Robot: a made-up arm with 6 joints. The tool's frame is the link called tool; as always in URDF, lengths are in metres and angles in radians. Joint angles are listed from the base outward.
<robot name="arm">
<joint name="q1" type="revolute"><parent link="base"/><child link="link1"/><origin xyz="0.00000 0.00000 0.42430" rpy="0.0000 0.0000 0.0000"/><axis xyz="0 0 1"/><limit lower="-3.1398" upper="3.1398"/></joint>
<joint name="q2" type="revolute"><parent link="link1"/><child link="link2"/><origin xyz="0.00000 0.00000 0.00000" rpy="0.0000 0.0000 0.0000"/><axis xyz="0 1 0"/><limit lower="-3.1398" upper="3.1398"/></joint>
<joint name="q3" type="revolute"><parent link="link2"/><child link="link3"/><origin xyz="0.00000 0.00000 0.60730" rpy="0.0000 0.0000 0.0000"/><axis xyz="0 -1 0"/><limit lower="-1.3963" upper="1.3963"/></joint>
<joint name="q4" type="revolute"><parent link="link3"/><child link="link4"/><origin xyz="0.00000 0.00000 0.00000" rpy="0.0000 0.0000 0.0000"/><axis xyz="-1 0 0"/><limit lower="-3.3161" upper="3.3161"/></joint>
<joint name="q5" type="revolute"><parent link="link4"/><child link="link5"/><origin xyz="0.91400 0.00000 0.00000" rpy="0.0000 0.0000 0.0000"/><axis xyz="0 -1 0"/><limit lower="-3.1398" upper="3.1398"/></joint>
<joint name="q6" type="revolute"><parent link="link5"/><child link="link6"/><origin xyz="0.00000 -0.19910 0.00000" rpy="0.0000 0.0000 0.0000"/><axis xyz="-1 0 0"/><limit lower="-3.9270" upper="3.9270"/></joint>
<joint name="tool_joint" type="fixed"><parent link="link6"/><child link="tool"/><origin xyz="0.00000 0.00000 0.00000" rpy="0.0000 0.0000 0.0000"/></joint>
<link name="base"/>
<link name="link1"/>
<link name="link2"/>
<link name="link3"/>
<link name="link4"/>
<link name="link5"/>
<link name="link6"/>
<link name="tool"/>
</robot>
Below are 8 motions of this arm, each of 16 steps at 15 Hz.
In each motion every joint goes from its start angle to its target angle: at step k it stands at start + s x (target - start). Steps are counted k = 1, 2, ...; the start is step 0. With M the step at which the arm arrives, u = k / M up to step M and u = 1 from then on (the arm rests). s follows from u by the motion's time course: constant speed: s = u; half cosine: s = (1 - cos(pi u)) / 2; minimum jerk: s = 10 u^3 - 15 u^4 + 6 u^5.
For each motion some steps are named. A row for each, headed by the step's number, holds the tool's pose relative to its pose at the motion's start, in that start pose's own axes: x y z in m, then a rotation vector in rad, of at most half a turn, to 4 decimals.
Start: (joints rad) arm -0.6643 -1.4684 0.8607 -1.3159 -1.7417 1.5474
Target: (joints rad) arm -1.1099 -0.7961 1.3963 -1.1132 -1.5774 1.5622
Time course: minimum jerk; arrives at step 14
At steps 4, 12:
4: 0.0702 -0.0469 -0.0430 0.0173 0.0749 0.0221
12: 0.4157 -0.1684 -0.3985 0.0609 0.5280 0.1431

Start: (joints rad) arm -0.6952 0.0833 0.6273 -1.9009 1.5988 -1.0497
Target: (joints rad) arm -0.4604 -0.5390 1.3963 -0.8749 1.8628 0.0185
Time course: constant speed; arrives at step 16
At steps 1, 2, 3, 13, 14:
1: -0.0297 0.0491 -0.0700 0.0148 0.0560 0.0103
2: -0.0577 0.1048 -0.1379 0.0330 0.1056 0.0275
3: -0.0834 0.1670 -0.2031 0.0543 0.1481 0.0509
13: -0.1389 1.0720 -0.5915 0.3592 0.0712 0.4158
14: -0.1181 1.1783 -0.5938 0.3895 0.0116 0.4430

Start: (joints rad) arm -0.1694 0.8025 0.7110 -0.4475 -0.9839 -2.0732
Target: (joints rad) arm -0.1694 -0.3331 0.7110 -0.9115 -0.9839 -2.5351
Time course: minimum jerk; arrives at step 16
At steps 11, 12, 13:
11: -1.0646 -0.3998 -0.2532 0.0800 0.9409 0.1947
12: -1.1502 -0.4712 -0.2386 0.0655 1.0269 0.1846
13: -1.2085 -0.5250 -0.2241 0.0525 1.0872 0.1746

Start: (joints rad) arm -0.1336 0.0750 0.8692 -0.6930 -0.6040 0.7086
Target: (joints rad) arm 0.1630 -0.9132 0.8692 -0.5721 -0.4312 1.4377
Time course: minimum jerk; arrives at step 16
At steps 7, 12, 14, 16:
7: -0.3570 0.1301 0.3583 -0.3883 -0.4167 -0.0667
12: -1.0164 0.2098 0.5348 -0.7608 -0.9499 -0.3933
14: -1.1361 0.2103 0.5254 -0.8029 -1.0308 -0.4768
16: -1.1580 0.2099 0.5224 -0.8098 -1.0452 -0.4930

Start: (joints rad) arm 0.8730 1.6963 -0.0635 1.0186 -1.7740 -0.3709
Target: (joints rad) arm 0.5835 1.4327 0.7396 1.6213 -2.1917 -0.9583
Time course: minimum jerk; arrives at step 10
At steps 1, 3, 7, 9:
1: -0.0033 -0.0084 -0.0006 0.0130 -0.0019 -0.0005
3: -0.0510 -0.1642 -0.0239 0.2536 -0.0242 -0.0049
7: 0.0054 -0.8188 -0.3589 1.3797 0.1716 0.0166
9: 0.0726 -0.9338 -0.4789 1.6365 0.2929 0.0144

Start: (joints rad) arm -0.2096 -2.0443 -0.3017 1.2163 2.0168 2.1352
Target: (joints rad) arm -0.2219 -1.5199 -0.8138 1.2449 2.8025 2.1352
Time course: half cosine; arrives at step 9
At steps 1, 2, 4, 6, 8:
1: -0.0140 -0.0050 0.0257 0.0269 0.0169 -0.0046
2: -0.0527 -0.0241 0.0983 0.1026 0.0687 -0.0158
4: -0.1653 -0.1370 0.3261 0.3399 0.2757 -0.0311
6: -0.2495 -0.3383 0.5301 0.5601 0.5587 -0.0001
8: -0.2761 -0.4973 0.6223 0.6685 0.7627 0.0510

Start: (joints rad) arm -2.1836 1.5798 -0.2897 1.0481 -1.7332 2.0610
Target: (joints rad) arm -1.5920 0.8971 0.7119 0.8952 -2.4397 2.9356
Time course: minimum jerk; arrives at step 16
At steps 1, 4, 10, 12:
1: -0.0019 0.0029 -0.0013 0.0016 0.0003 0.0002
4: -0.0903 0.1400 -0.0466 0.0719 0.0127 0.0027
10: -0.5735 1.0435 0.3643 0.3314 0.1648 -0.2467
12: -0.6043 1.2352 0.6494 0.3269 0.2667 -0.3713

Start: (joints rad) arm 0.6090 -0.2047 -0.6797 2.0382 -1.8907 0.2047
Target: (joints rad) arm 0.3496 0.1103 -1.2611 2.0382 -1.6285 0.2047
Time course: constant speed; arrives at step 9
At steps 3, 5, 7, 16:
3: -0.0700 0.2250 0.0961 -0.3011 -0.1485 -0.0641
5: -0.1116 0.3805 0.1138 -0.5028 -0.2581 -0.0813
7: -0.1504 0.5297 0.0946 -0.7033 -0.3756 -0.0783
16: -0.1873 0.6642 0.0407 -0.9008 -0.5006 -0.0554

